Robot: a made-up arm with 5 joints. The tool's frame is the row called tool.
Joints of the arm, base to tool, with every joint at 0 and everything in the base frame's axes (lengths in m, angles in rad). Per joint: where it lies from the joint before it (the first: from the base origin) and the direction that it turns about. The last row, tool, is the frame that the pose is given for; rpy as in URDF.
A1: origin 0.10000 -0.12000 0.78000 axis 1 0 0
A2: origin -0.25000 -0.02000 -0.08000 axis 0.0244 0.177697 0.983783
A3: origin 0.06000 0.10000 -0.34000 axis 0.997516 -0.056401 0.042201
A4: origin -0.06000 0.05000 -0.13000 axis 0 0 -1
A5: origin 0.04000 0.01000 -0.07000 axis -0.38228 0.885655 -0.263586
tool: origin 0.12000 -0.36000 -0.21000 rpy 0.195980 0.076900 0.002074
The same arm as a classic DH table. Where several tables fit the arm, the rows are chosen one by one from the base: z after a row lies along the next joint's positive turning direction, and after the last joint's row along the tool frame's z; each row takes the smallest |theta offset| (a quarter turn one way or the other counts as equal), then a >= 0, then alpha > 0; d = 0 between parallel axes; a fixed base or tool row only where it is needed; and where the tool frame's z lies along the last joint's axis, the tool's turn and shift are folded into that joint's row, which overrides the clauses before.
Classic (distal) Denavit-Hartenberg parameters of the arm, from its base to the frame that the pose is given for. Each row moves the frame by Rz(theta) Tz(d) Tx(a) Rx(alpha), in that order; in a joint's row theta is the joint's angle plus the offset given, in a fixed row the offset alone. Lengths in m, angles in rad.
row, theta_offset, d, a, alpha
base (fixed), -1.5708, 0.7800, 0.1200, -1.5708
A1, -0.1787, -0.1480, 0.0055, 1.5464
A2, -0.0631, -0.4008, -0.1628, -1.5149
A3, 0.1800, -0.0051, -0.0465, -1.6130
A4, 1.1068, 0.1992, -0.0407, -1.3041
A5, -0.0085, -0.4723, 0.0351, -2.0477
tool (fixed), 2.7255, -0.3399, 0.0000, 0.0000

